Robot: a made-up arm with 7 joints. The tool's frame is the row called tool. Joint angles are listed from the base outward.
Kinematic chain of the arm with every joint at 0, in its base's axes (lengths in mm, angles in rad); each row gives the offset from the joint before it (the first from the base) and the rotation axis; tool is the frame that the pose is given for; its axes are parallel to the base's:
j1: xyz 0 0 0 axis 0 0.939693 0.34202
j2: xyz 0 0 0 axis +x
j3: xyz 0 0 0 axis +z
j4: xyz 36.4 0 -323.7 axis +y
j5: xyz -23.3 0 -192 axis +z
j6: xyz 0 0 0 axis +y
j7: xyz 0 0 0 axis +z
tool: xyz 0 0 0
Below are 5 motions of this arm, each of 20 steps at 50 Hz.
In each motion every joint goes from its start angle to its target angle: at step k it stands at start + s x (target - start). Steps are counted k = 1, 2, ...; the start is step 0. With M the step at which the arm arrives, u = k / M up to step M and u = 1 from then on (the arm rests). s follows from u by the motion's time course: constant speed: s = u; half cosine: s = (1 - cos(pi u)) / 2; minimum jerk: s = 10 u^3 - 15 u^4 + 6 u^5.
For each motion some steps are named. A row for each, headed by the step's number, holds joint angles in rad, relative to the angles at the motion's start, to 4 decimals.
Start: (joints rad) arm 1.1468 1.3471 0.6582 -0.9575 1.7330 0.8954 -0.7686
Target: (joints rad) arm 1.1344 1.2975 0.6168 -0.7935 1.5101 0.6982 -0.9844
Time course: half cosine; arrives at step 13
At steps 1, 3, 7, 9, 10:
1: -0.0002 -0.0007 -0.0006 0.0024 -0.0032 -0.0029 -0.0031
3: -0.0016 -0.0062 -0.0052 0.0206 -0.0280 -0.0248 -0.0271
7: -0.0069 -0.0278 -0.0232 0.0919 -0.1249 -0.1105 -0.1209
9: -0.0097 -0.0389 -0.0325 0.1286 -0.1748 -0.1546 -0.1692
10: -0.0108 -0.0434 -0.0362 0.1434 -0.1949 -0.1724 -0.1887

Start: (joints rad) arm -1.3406 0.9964 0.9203 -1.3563 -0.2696 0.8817 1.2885
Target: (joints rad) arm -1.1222 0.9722 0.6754 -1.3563 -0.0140 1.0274 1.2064
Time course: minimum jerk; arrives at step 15
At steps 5, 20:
5: 0.0458 -0.0051 -0.0514 0.0000 0.0536 0.0306 -0.0172
20: 0.2184 -0.0242 -0.2449 0.0000 0.2556 0.1457 -0.0821

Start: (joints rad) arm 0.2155 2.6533 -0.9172 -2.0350 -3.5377 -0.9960 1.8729
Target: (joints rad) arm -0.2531 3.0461 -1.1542 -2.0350 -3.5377 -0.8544 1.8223
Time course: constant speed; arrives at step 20
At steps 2, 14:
2: -0.0469 0.0393 -0.0237 0.0000 0.0000 0.0142 -0.0051
14: -0.3280 0.2750 -0.1659 0.0000 0.0000 0.0991 -0.0354

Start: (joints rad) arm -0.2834 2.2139 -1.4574 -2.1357 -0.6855 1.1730 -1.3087
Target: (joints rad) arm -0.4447 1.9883 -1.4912 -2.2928 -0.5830 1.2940 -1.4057
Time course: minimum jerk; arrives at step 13
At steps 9, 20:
9: -0.1333 -0.1865 -0.0279 -0.1299 0.0847 0.1000 -0.0802
20: -0.1613 -0.2256 -0.0338 -0.1571 0.1025 0.1210 -0.0970

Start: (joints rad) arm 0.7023 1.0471 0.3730 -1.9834 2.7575 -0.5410 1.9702
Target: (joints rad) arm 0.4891 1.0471 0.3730 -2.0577 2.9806 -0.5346 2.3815
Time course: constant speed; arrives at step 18
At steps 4, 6, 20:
4: -0.0474 0.0000 0.0000 -0.0165 0.0496 0.0014 0.0914
6: -0.0711 0.0000 0.0000 -0.0248 0.0744 0.0021 0.1371
20: -0.2132 0.0000 0.0000 -0.0743 0.2231 0.0064 0.4113

